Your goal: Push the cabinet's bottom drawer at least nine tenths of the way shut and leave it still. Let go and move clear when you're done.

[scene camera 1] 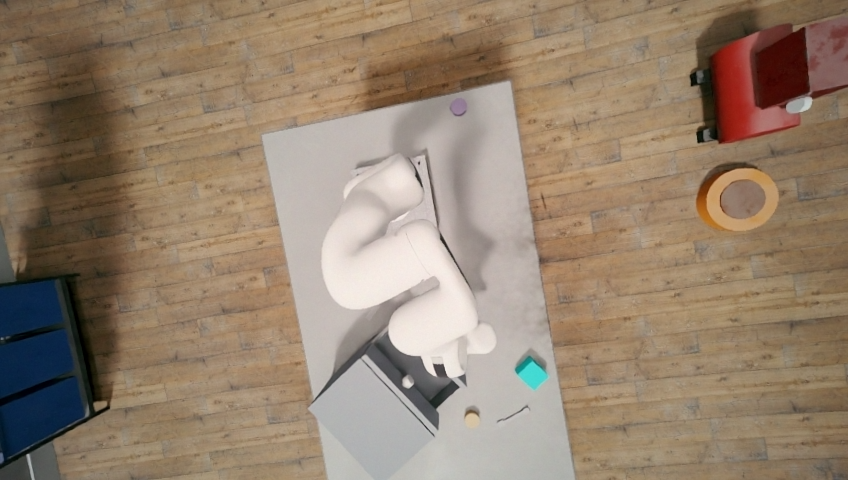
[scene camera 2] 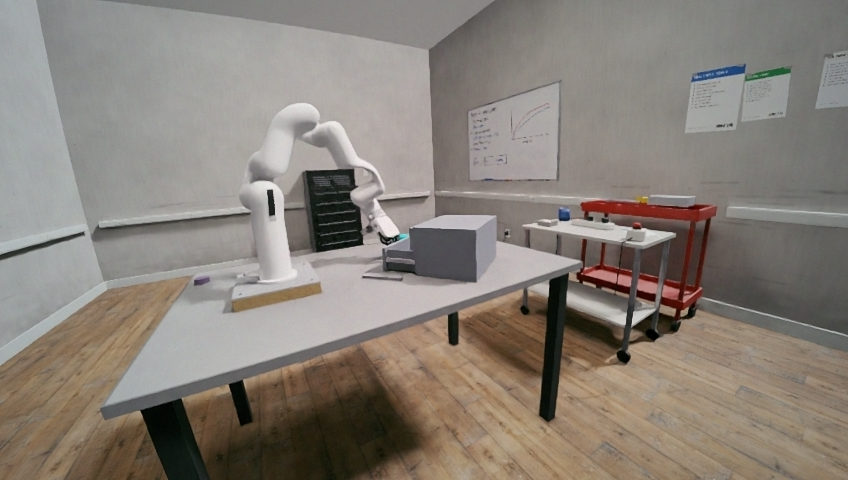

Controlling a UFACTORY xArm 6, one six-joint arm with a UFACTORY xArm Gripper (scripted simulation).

Observation:
In view: a drawer (scene camera 1: 436, 390).

